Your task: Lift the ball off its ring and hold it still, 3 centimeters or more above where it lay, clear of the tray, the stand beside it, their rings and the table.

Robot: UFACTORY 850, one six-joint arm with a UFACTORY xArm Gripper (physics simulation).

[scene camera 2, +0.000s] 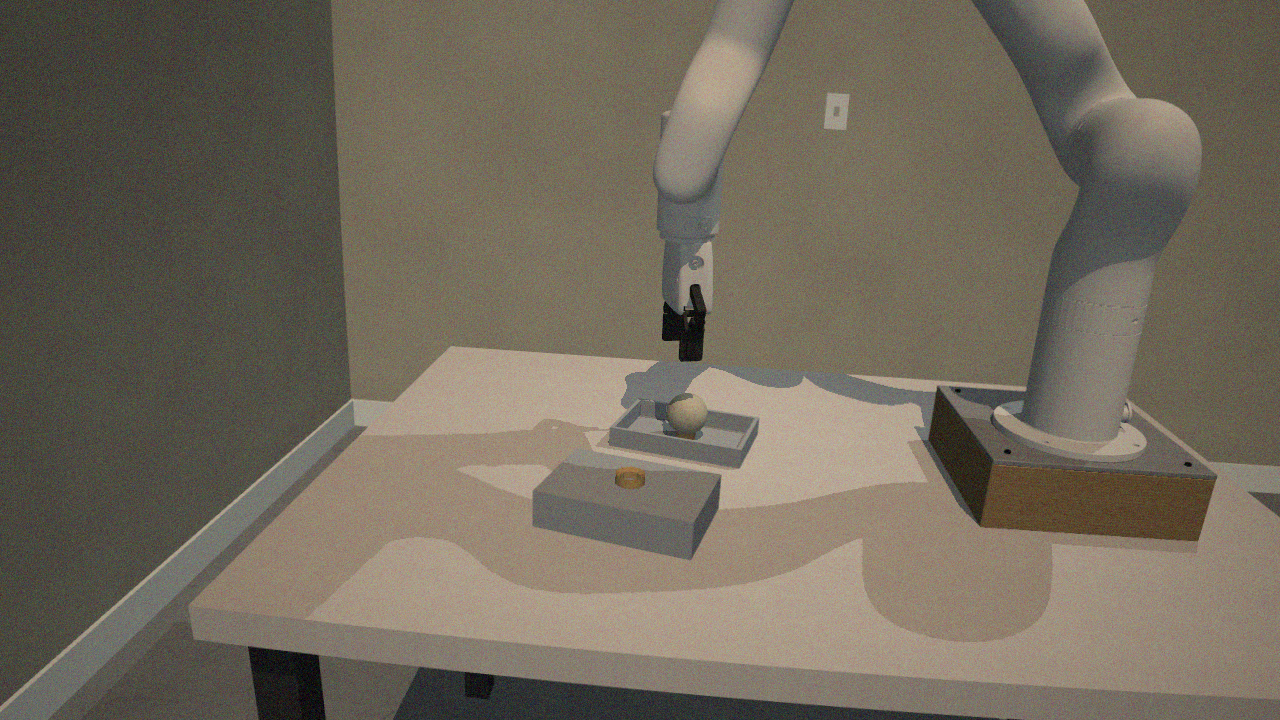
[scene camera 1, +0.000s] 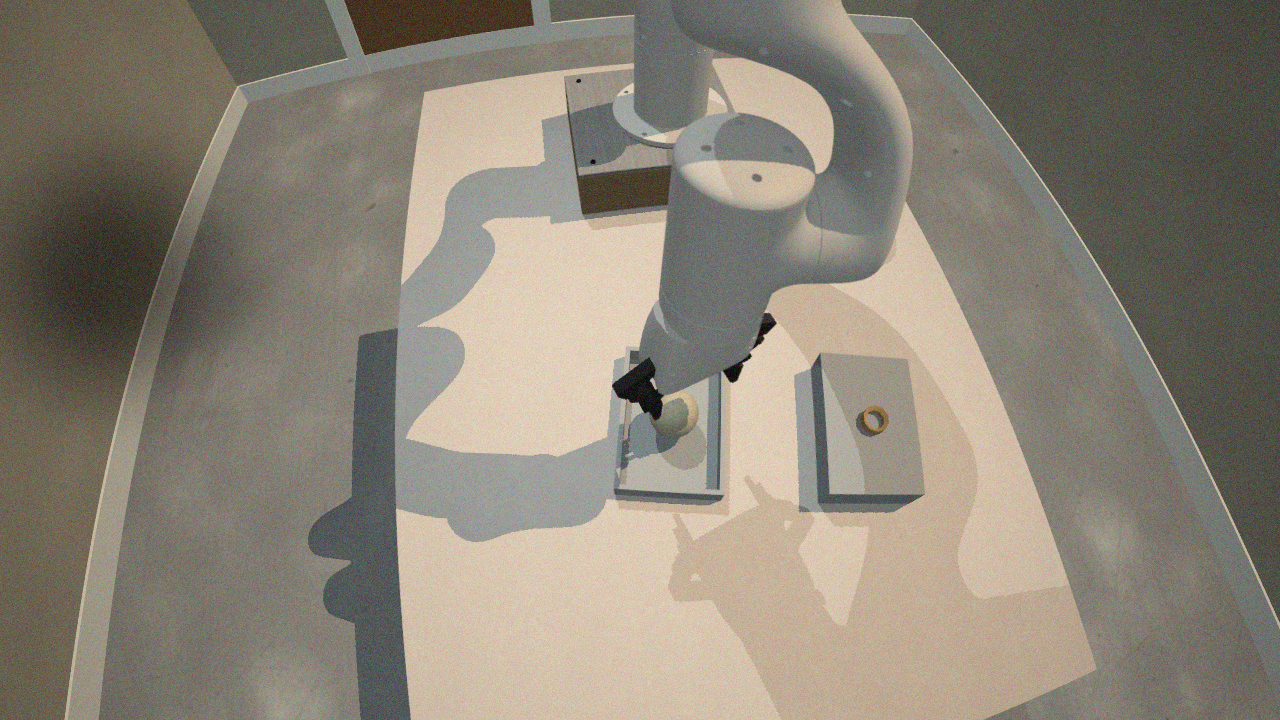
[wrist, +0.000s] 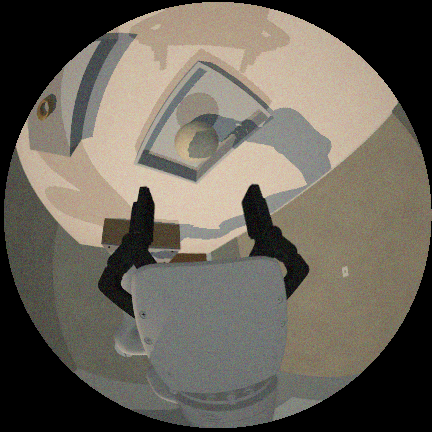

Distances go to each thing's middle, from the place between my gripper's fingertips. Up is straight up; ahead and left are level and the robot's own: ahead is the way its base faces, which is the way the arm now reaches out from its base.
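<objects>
Shallow grey tray point(scene camera 1: 648, 464), from my hand: 10 mm behind, 10 mm to the right, 120 mm below. Grey stand point(scene camera 1: 867, 444), from my hand: 70 mm ahead, 240 mm to the left, 110 mm below. Going by their middles, grey stand farthest from my hand of the things named here. My hand, from the pale ball point(scene camera 1: 679, 416): 10 mm past, 10 mm to the left, 100 mm above.
</objects>
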